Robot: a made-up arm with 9 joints. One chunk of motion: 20 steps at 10 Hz.
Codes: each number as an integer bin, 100 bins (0 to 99) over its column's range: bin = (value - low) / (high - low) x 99, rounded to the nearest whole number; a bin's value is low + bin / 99 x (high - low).
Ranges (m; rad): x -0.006..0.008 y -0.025..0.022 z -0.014..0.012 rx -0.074..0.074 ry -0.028..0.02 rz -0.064..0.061
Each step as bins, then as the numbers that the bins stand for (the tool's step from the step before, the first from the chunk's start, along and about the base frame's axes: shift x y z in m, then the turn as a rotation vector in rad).
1 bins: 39 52 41 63 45 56
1 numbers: -0.00048 -0.00031 -0.00323 0.02018 -0.00618 0.00671
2 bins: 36 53 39 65 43 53
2 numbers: -0.00091 0.00016 -0.00376 0.02317 -0.00715 0.00292
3 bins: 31 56 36 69 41 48
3 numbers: -0.00162 0.00159 -0.00455 0.02915 -0.00812 -0.00339
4 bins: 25 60 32 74 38 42
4 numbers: -0.00246 0.00348 -0.00560 0.03663 -0.00958 -0.01097
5 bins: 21 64 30 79 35 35
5 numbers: -0.00303 0.00538 -0.00612 0.04410 -0.01103 -0.01981
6 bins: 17 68 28 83 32 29
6 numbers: -0.00360 0.00728 -0.00665 0.05008 -0.01248 -0.02738
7 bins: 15 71 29 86 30 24
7 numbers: -0.00388 0.00871 -0.00638 0.05457 -0.01345 -0.03370
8 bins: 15 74 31 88 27 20
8 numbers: -0.00388 0.01013 -0.00586 0.05756 -0.01491 -0.03875
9 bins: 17 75 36 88 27 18
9 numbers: -0.00360 0.01061 -0.00455 0.05756 -0.01491 -0.04127
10 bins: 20 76 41 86 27 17
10 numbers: -0.00317 0.01108 -0.00323 0.05457 -0.01491 -0.04254
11 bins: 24 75 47 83 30 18
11 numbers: -0.00261 0.01061 -0.00166 0.05008 -0.01345 -0.04127
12 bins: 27 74 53 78 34 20
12 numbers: -0.00218 0.01013 -0.00008 0.04261 -0.01152 -0.03875
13 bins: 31 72 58 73 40 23
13 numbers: -0.00162 0.00918 0.00123 0.03513 -0.00861 -0.03496
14 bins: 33 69 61 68 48 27
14 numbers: -0.00133 0.00776 0.00202 0.02766 -0.00473 -0.02991
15 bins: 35 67 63 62 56 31
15 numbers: -0.00105 0.00681 0.00255 0.01869 -0.00085 -0.02486
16 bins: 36 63 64 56 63 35
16 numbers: -0.00091 0.00491 0.00281 0.00972 0.00255 -0.01981
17 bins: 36 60 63 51 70 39
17 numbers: -0.00091 0.00348 0.00255 0.00224 0.00594 -0.01476
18 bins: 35 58 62 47 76 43
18 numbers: -0.00105 0.00254 0.00228 -0.00374 0.00885 -0.00971
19 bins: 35 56 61 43 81 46
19 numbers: -0.00105 0.00159 0.00202 -0.00972 0.01127 -0.00592
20 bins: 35 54 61 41 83 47
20 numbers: -0.00105 0.00064 0.00202 -0.01271 0.01224 -0.00466
